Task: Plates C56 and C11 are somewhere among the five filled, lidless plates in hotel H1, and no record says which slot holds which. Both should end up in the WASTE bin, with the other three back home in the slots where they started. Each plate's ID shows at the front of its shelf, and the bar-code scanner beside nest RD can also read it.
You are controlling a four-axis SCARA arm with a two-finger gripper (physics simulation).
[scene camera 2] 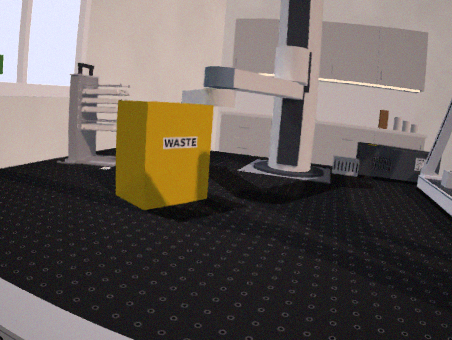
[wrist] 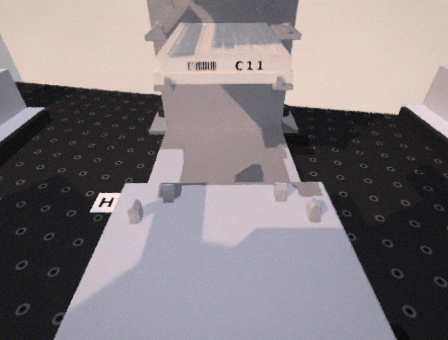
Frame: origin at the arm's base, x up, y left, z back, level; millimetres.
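Seen in the pictures: gripper, between the fingertips: [wrist: 223, 94]; arm's base, origin of its link: [scene camera 2: 288, 173].
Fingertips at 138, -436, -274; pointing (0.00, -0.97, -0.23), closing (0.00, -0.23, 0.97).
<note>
Pixels of each thing's top centre, then the offset from my fingertips to it, as dx, dy, dz. "pt": a spot on its surface instead.
- Plate C11, centre of its top: [wrist: 223, 36] [scene camera 2: 104, 124] -3, -124, -29
- hotel H1, a spot on its surface: [wrist: 225, 107] pt -90, -187, -42
- yellow WASTE bin, centre of its top: [scene camera 2: 165, 102] +75, +236, -275
- pale flat nest, centre of its top: [wrist: 225, 306] -55, +54, +13
- partly covered H label, a spot on its surface: [wrist: 106, 202] pt -125, -45, -117
- grey slotted block, a spot on its surface: [scene camera 2: 346, 166] pt -94, +641, +319
- dark box, a spot on its surface: [scene camera 2: 390, 162] pt -57, +798, +308
Plate C11 [wrist: 225, 65] sits level on the lowest visible shelf of hotel H1 [scene camera 2: 82, 125] [wrist: 225, 107] in the wrist view, its bar code and ID facing front. The shelf brackets above it carry no plate. In the scene view, several pale plates stick out of the hotel, partly behind the yellow WASTE bin [scene camera 2: 180, 170]. My gripper [wrist: 223, 94] is open and empty, its fingers at the left and right edges of the wrist view, in front of C11 and wide apart. The bin hides it in the scene view. C56 and the bin's inside do not show.
A pale flat nest [wrist: 250, 280] with small pegs stands in front of the hotel base in the wrist view. A partly covered H label [wrist: 106, 202] lies at its left. The arm column [scene camera 2: 305, 135], a grey slotted block [scene camera 2: 346, 166] and a dark box [scene camera 2: 390, 162] stand farther right.
</note>
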